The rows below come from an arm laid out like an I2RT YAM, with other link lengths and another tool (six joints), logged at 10 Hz.
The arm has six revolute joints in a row. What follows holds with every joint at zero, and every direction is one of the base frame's.
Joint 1 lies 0.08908 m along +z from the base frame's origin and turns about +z.
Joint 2 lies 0.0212 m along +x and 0.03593 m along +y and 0.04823 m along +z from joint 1 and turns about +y.
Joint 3 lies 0.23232 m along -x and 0.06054 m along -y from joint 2 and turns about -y.
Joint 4 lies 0.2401 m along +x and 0.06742 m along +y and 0.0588 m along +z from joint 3 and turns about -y.
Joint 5 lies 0.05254 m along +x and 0.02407 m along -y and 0.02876 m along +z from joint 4 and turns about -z.
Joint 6 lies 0.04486 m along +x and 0.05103 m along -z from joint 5 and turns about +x.
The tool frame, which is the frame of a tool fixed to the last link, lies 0.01 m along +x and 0.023 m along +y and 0.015 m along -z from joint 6; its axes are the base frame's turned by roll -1.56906, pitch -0.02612 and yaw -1.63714 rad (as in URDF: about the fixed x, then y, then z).
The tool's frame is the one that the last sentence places.
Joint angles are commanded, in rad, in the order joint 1, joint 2, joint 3, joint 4, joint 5, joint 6. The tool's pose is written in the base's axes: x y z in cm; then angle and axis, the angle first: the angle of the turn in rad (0 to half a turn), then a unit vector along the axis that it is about. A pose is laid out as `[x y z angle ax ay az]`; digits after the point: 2 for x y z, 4 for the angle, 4 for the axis.
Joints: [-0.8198 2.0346 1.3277 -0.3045 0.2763 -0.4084]
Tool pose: [26.29 -25.48 11.71 2.9122 0.4936 -0.8128 0.3093]
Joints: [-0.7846 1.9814 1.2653 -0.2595 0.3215 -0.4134]
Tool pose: [26.41 -24.15 12.12 2.8864 0.4979 -0.8017 0.3307]
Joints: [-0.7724 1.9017 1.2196 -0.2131 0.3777 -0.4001]
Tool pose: [26.19 -23.74 13.79 2.8604 0.4745 -0.7978 0.3721]
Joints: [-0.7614 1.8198 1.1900 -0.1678 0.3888 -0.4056]
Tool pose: [26.24 -23.35 15.90 2.8765 0.4598 -0.7846 0.4159]
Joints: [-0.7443 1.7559 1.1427 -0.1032 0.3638 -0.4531]
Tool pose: [26.30 -22.54 16.95 2.9074 0.4730 -0.7583 0.4487]
